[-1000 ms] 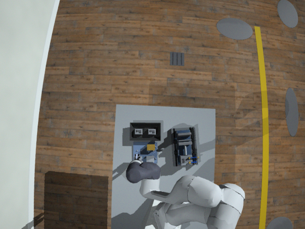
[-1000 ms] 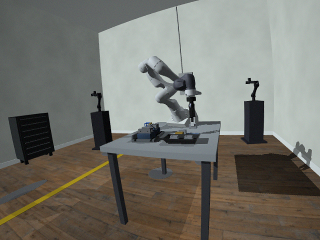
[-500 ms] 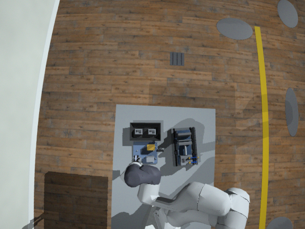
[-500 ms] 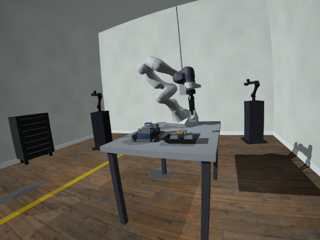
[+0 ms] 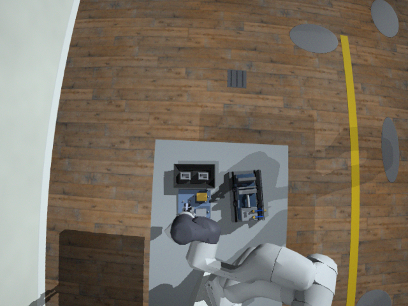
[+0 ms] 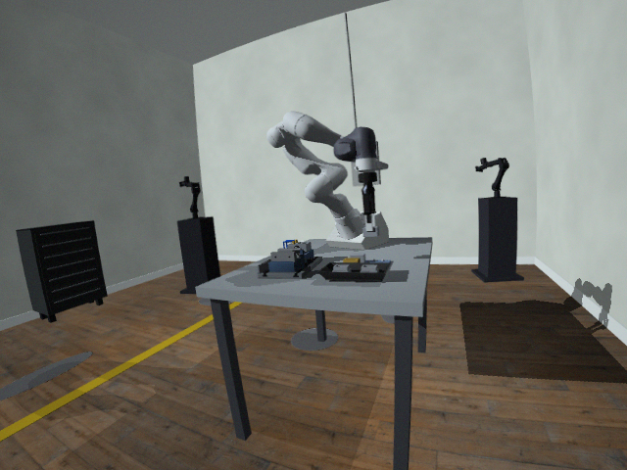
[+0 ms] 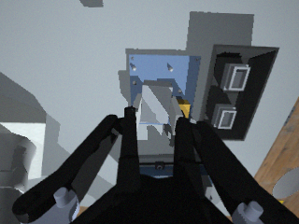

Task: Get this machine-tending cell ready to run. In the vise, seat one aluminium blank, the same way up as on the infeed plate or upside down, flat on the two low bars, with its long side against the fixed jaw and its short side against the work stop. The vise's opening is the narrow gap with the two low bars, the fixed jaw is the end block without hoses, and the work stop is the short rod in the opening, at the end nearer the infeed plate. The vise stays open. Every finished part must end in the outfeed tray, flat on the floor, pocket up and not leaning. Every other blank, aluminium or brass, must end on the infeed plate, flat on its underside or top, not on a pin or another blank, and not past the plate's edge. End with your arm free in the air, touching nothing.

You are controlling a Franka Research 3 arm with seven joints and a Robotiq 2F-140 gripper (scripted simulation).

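My hand is 1 cm short of the vise, 34 cm to the left of it and 14 cm above it. Also, from my hand: brass blank 5 cm ahead, 8 cm to the right, 16 cm below.
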